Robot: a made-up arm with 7 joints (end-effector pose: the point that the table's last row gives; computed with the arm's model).
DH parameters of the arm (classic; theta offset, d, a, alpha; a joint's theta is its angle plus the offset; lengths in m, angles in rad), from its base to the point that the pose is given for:
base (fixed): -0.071 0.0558 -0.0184 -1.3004
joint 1: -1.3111 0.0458 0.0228 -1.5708
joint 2: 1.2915 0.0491 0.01 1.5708
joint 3: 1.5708 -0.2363 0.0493 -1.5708
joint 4: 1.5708 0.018 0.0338 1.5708
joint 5: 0 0.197 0.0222 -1.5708
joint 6: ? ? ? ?
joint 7: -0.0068 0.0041 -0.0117 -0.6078
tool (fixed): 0.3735 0.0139 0 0
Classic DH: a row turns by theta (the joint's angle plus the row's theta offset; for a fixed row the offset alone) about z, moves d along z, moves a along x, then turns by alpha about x.
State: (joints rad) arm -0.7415 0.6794 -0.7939 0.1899 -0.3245 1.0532 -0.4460
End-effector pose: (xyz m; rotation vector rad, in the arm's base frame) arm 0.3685 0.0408 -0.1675 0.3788 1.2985 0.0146
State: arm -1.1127 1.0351 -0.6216 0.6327 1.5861 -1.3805 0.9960
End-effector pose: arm 0.3744 0.2237 0.0439 0.9065 -0.8517 -1.0888
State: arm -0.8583 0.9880 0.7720 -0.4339 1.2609 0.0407 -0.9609
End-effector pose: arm 0.1773 0.2472 0.2939 1.1457 -0.4060 1.1267
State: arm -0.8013 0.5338 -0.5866 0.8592 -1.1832 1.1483 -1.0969
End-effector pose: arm 0.3537 0.0864 -0.2228 -1.2226 1.9227 -0.4571
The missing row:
joint 6: -1.5708 -0.015 0.0479 1.5708
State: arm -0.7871 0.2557 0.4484 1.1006 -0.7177 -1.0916 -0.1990
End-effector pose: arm 0.3253 0.1502 -0.1776 -1.0625 -0.6630 0.7266
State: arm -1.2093 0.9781 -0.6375 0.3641 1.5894 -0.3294 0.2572
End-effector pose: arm 0.4183 0.1290 0.1064 1.9013 -1.0756 -0.2191
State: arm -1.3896 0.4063 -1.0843 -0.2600 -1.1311 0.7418 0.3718
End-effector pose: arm 0.2387 -0.2194 0.0573 0.0702 0.5406 -0.6418
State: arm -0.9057 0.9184 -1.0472 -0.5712 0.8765 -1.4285 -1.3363
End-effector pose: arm 0.2297 -0.0223 -0.0298 -1.9861 0.9534 2.0303
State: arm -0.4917 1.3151 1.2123 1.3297 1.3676 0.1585 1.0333
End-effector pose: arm 0.1002 0.5009 0.0237 1.4556 -0.4023 2.0998
